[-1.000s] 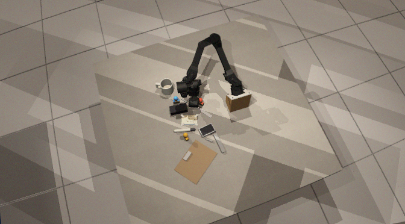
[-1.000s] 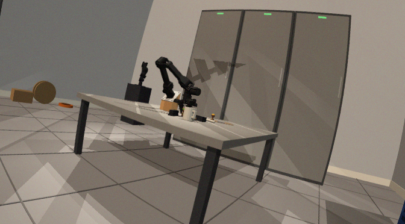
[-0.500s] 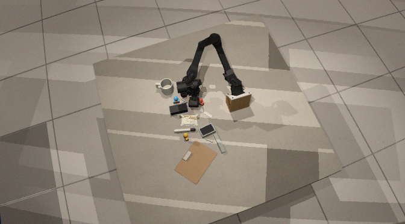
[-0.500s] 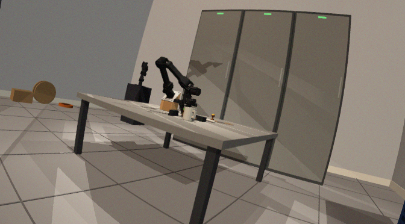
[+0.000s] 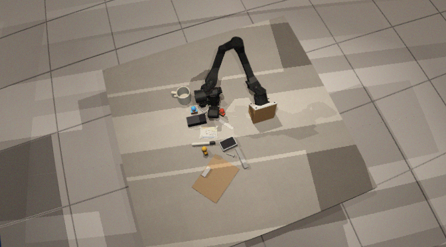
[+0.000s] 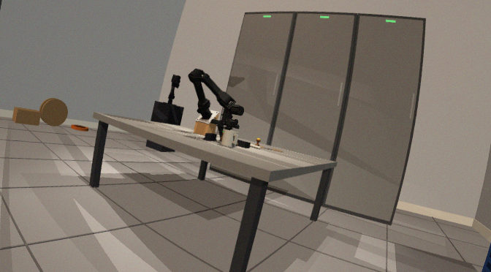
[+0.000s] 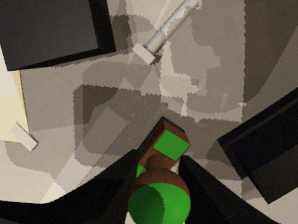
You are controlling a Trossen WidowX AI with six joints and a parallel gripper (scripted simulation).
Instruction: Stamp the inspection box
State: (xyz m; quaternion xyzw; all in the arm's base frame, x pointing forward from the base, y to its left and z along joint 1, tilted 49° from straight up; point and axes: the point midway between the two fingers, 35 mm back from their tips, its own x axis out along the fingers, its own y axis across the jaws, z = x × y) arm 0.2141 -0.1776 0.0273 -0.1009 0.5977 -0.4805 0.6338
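The red-knobbed stamp is 2 cm behind my gripper tip and 4 cm to the left of it. Round my gripper tip: grey ruler: 1 cm behind, 9 cm to the left, 3 cm below; green-knobbed stamp: right at my gripper tip; blue stamp: 11 cm ahead, 5 cm to the right, 1 cm below.
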